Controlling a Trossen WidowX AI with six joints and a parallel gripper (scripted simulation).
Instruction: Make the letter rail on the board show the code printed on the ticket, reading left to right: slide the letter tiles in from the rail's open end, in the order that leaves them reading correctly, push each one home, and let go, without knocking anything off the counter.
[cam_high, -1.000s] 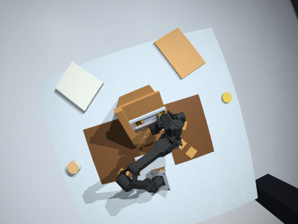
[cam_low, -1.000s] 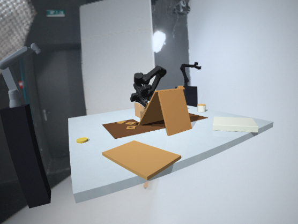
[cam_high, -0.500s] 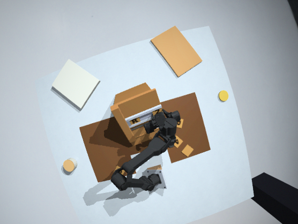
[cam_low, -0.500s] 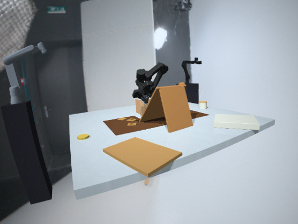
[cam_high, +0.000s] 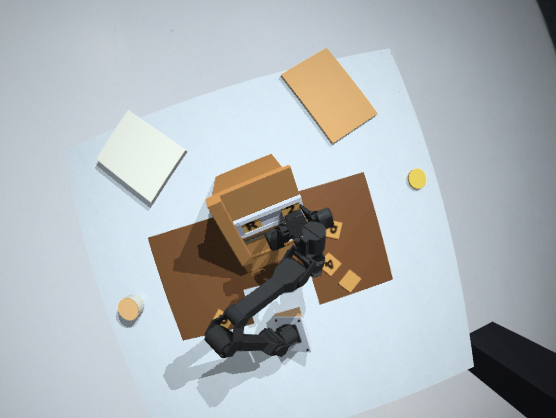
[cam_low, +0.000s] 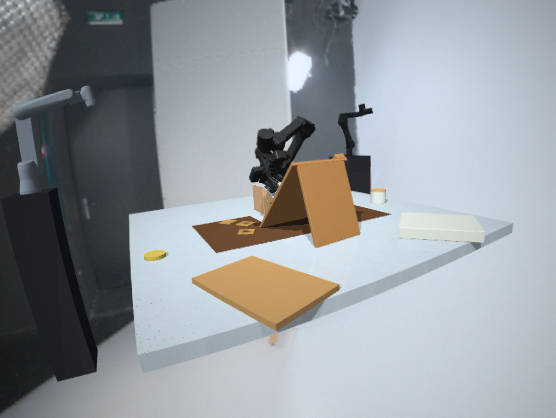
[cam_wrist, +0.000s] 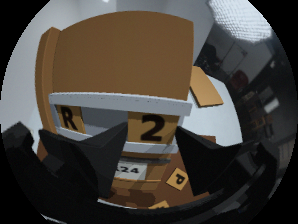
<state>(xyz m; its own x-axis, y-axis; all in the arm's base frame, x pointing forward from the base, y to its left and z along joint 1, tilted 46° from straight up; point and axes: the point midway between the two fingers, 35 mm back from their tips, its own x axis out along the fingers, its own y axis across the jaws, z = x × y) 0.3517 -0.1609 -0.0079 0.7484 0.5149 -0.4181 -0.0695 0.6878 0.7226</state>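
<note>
Now: the white ticket 8 cm below my gripper tip, 7 cm behind it and 3 cm to the left of it. The rest, counted from my gripper tip: brown mat 18 cm behind, 16 cm below, 11 cm to the left; then orange slab 33 cm ahead, 26 cm to the right, 15 cm below; then cream slab 43 cm to the left, 34 cm ahead, 14 cm below.
</note>
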